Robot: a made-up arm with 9 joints.
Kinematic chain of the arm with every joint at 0, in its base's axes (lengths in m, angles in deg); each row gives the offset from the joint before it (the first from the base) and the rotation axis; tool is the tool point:
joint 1: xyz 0 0 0.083 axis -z
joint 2: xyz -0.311 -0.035 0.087 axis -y
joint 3: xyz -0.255 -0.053 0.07 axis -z
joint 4: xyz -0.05 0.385 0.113 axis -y
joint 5: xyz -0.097 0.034 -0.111 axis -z
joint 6: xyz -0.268 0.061 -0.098 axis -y
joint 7: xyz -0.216 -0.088 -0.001 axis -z
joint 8: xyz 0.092 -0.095 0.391 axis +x
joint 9: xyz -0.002 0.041 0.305 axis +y
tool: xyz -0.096 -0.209 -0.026
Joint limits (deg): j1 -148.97..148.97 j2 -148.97..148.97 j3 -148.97..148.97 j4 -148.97..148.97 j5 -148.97..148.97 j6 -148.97..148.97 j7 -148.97..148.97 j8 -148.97..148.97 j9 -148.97..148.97
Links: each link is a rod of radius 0.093 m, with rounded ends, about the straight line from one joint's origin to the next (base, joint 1, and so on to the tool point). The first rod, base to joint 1, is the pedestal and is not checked.
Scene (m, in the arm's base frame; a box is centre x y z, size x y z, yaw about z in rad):
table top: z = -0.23
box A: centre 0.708 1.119 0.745 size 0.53 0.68 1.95 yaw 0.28
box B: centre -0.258 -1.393 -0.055 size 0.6 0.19 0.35 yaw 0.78
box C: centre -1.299 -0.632 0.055 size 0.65 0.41 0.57 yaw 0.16
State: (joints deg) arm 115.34 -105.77 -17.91 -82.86 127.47 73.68 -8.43 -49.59 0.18
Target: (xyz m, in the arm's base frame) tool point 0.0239 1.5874 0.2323
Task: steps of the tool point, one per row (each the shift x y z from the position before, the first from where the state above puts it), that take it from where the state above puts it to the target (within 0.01 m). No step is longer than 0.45 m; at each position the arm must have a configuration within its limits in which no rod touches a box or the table.
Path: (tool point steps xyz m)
1: -0.1853 0.2761 0.2226
2: -0.2793 0.2124 0.1418
3: -0.3207 0.1151 0.0639
4: -0.3106 0.0125 0.0016
5: -0.2606 -0.0754 -0.0396
6: -0.1874 -0.1354 -0.0613
7: -0.0694 0.3594 -0.0657
8: 0.0041 0.3512 -0.1647
9: 0.0930 0.3002 -0.2579
10: 0.1865 0.1953 -0.3279
11: 0.2631 0.0391 -0.3460

